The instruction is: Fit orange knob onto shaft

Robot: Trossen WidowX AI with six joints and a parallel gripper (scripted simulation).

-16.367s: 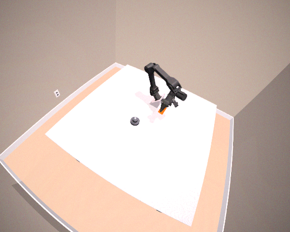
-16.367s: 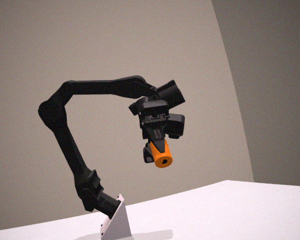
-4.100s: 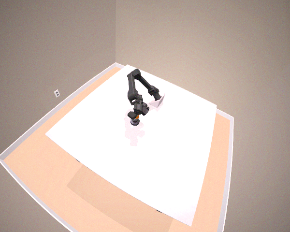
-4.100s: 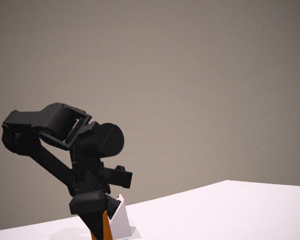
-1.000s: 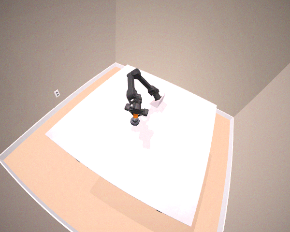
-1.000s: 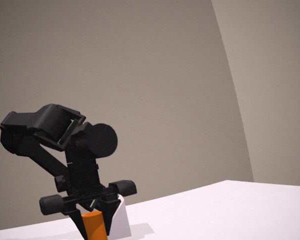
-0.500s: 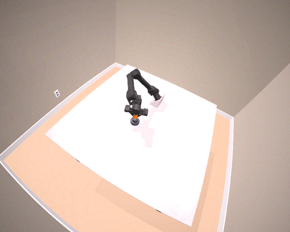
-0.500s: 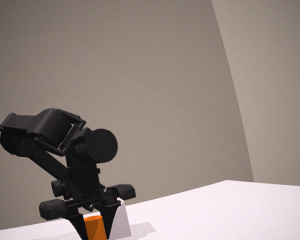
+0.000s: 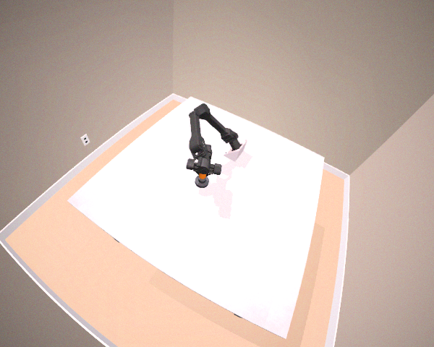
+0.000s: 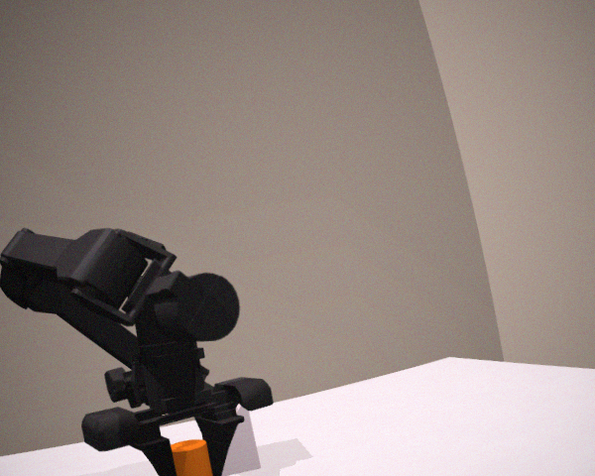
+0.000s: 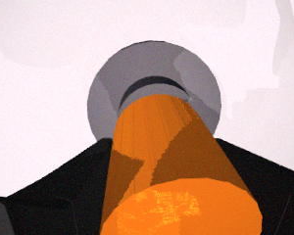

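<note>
Right now my gripper tip is 3 cm below the orange knob. From my gripper tip the other things lie so: pedestal with silver shaft 4 cm below.
</note>
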